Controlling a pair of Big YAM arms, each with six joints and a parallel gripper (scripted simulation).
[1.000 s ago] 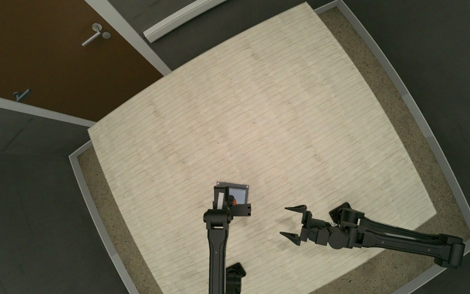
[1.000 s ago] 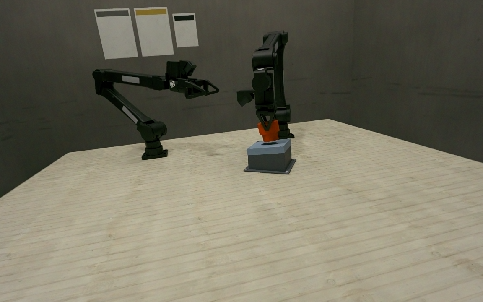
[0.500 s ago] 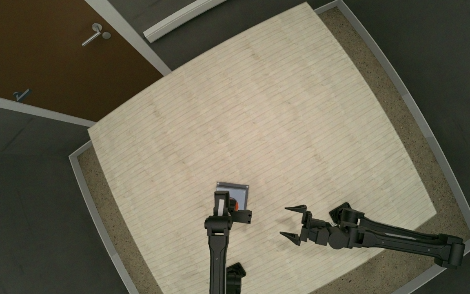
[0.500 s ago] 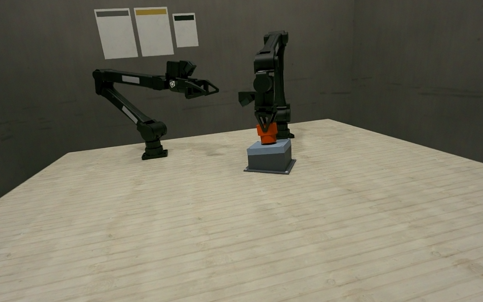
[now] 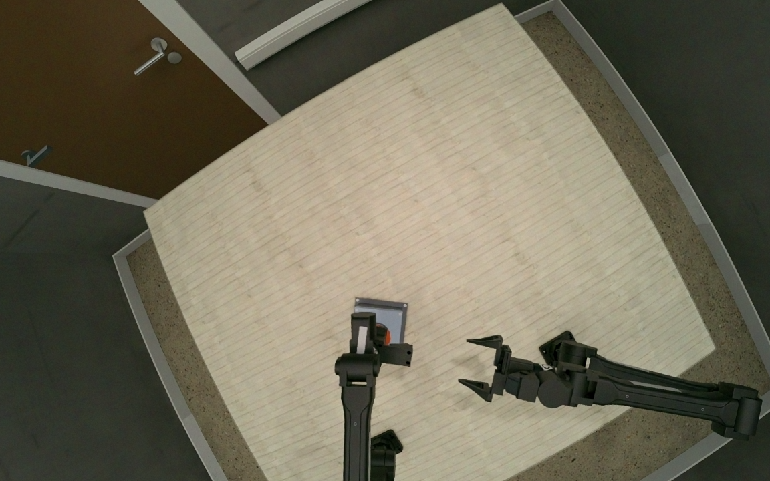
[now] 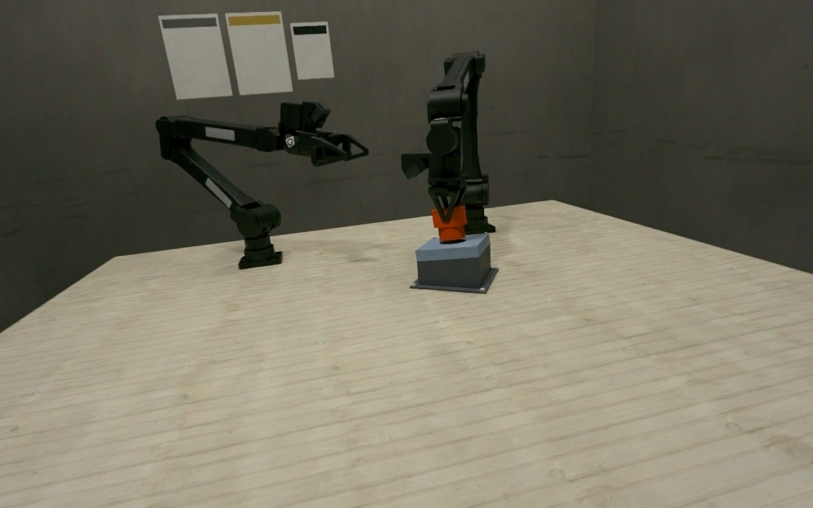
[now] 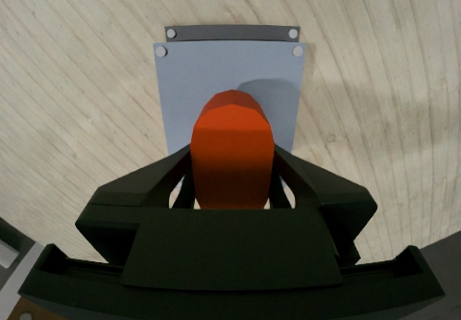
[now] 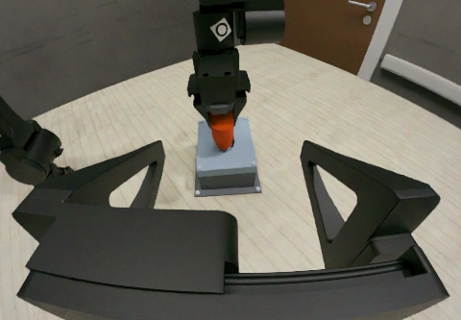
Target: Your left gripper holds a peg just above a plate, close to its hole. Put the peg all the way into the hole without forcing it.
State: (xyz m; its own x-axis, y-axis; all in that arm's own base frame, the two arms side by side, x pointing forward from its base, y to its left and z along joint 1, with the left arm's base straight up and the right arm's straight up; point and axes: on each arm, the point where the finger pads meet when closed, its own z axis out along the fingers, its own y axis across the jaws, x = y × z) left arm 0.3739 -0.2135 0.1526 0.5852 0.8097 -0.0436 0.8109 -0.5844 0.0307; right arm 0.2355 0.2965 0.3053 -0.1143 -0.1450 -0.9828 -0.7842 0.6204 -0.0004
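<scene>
Now: left hand 8 cm above the blue-grey plate, 1 cm to the right of it and 1 cm short of it. From my left hand the other things lie so: orange peg: 2 cm below.
</scene>
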